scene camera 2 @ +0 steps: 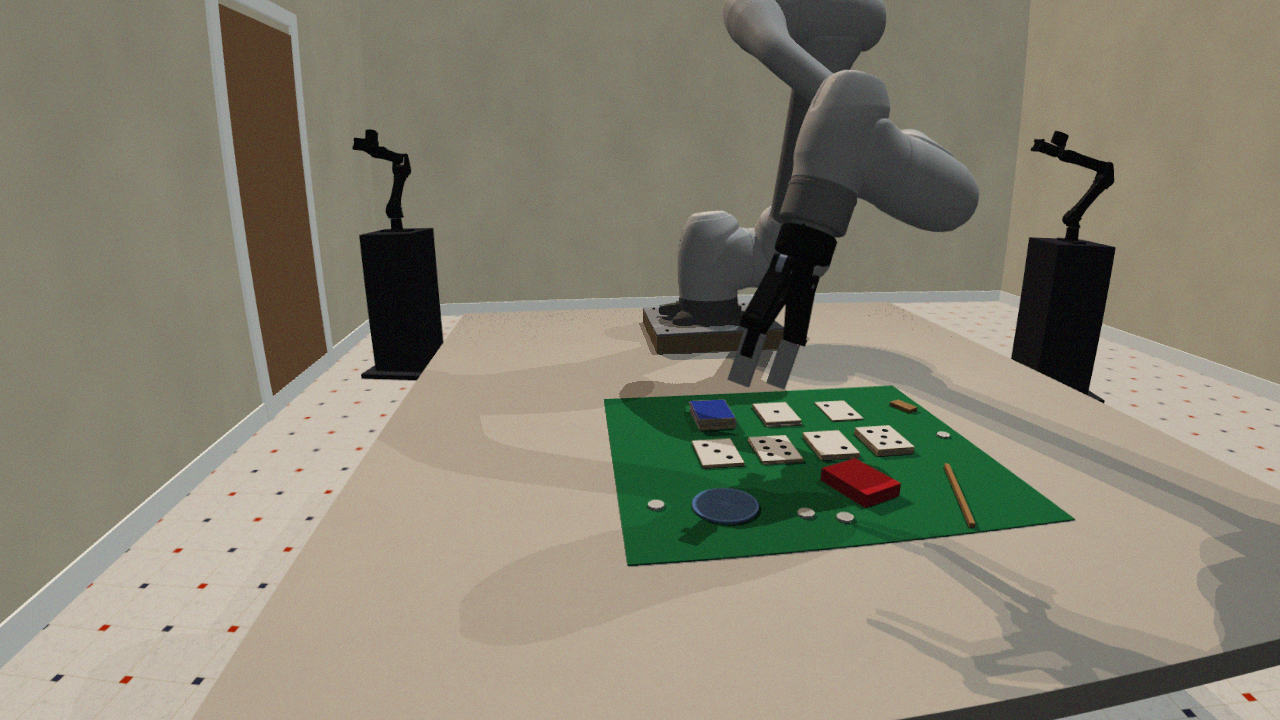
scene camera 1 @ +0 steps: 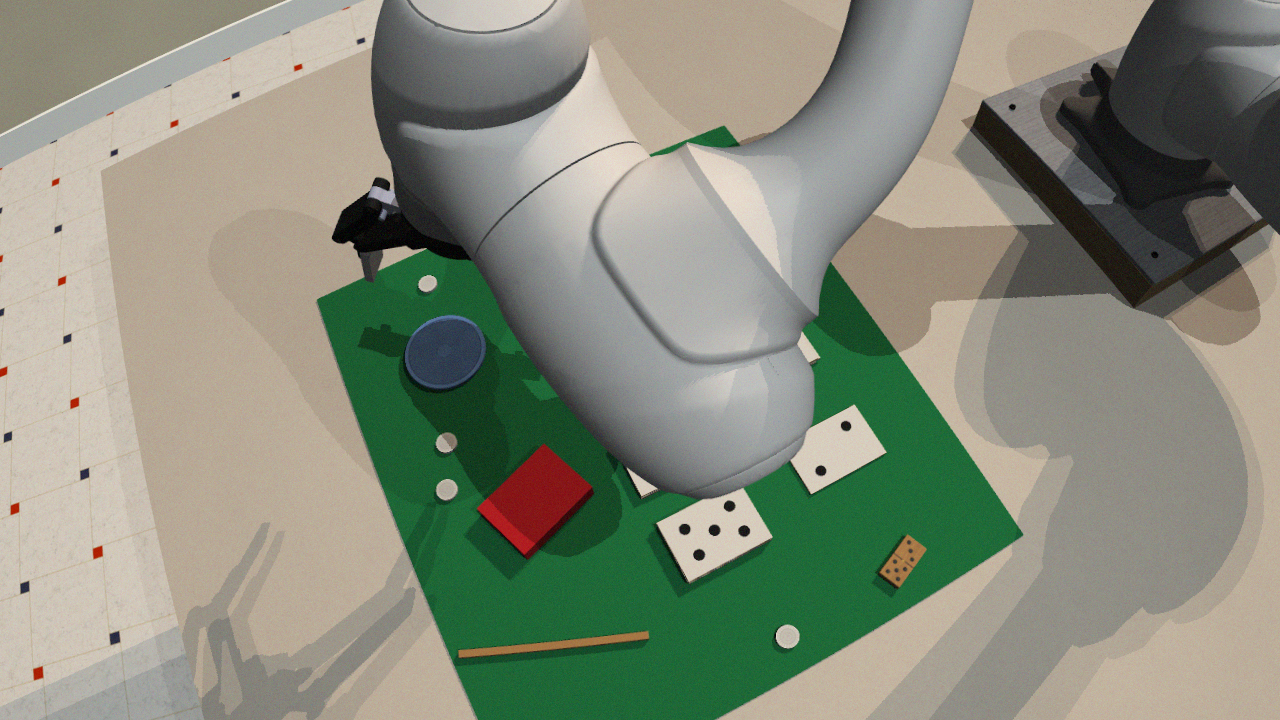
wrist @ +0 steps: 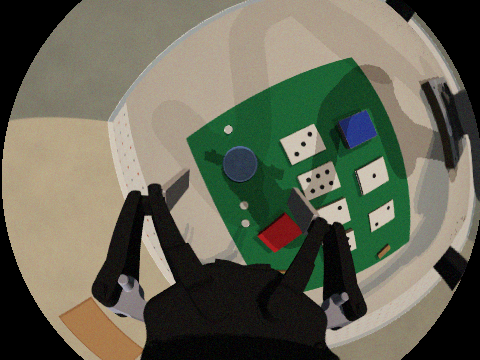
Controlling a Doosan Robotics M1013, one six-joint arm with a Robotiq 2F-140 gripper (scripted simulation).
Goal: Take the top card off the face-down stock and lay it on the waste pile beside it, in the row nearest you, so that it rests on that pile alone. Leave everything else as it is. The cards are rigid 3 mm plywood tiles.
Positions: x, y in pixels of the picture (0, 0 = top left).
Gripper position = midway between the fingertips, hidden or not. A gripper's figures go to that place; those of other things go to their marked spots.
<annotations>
My gripper (scene camera 1: 453, 291) is 0.74 m from the lens. A wooden stick (scene camera 1: 638, 636): 0.76 m from the lens. A red block (scene camera 1: 544, 492): 0.79 m from the lens. A green mat (scene camera 1: 607, 571) is 0.78 m from the lens.
</annotations>
